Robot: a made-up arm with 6 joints. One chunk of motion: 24 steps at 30 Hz.
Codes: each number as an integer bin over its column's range. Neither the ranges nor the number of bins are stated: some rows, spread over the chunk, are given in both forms.
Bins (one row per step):
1: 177 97 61 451 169 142
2: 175 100 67 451 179 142
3: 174 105 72 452 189 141
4: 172 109 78 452 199 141
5: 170 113 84 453 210 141
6: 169 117 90 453 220 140
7: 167 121 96 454 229 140
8: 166 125 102 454 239 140
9: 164 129 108 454 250 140
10: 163 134 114 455 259 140
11: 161 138 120 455 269 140
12: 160 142 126 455 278 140
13: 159 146 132 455 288 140
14: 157 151 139 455 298 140
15: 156 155 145 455 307 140
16: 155 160 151 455 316 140
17: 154 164 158 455 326 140
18: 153 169 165 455 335 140
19: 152 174 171 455 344 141
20: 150 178 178 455 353 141
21: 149 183 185 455 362 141
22: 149 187 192 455 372 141
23: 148 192 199 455 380 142
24: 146 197 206 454 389 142
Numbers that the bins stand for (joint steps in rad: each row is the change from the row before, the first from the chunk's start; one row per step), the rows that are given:
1: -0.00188 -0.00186 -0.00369 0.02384 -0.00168 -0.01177
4: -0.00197 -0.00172 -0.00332 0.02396 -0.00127 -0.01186
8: -0.00208 -0.00153 -0.00280 0.02420 -0.00073 -0.01195
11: -0.00216 -0.00138 -0.00242 0.02432 -0.00032 -0.01195
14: -0.00223 -0.00123 -0.00201 0.02432 0.00008 -0.01195
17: -0.00229 -0.00107 -0.00160 0.02432 0.00047 -0.01195
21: -0.00238 -0.00085 -0.00102 0.02432 0.00096 -0.01186
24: -0.00243 -0.00069 -0.00057 0.02420 0.00133 -0.01177
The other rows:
2: -0.00192 -0.00183 -0.00356 0.02384 -0.00155 -0.01177
3: -0.00194 -0.00177 -0.00345 0.02396 -0.00141 -0.01186
5: -0.00201 -0.00167 -0.00319 0.02408 -0.00112 -0.01186
6: -0.00202 -0.00163 -0.00306 0.02408 -0.00099 -0.01195
7: -0.00206 -0.00158 -0.00293 0.02420 -0.00086 -0.01195
9: -0.00211 -0.00149 -0.00268 0.02420 -0.00058 -0.01195
10: -0.00213 -0.00143 -0.00255 0.02432 -0.00045 -0.01195
12: -0.00218 -0.00133 -0.00229 0.02432 -0.00019 -0.01195
13: -0.00220 -0.00129 -0.00216 0.02432 -0.00005 -0.01195
15: -0.00225 -0.00118 -0.00188 0.02432 0.00021 -0.01195
16: -0.00227 -0.00112 -0.00175 0.02432 0.00033 -0.01195
18: -0.00231 -0.00102 -0.00145 0.02432 0.00059 -0.01195
19: -0.00232 -0.00096 -0.00132 0.02432 0.00071 -0.01186
20: -0.00236 -0.00091 -0.00117 0.02432 0.00084 -0.01186
22: -0.00238 -0.00080 -0.00087 0.02432 0.00110 -0.01186
23: -0.00239 -0.00075 -0.00072 0.02432 0.00121 -0.01177

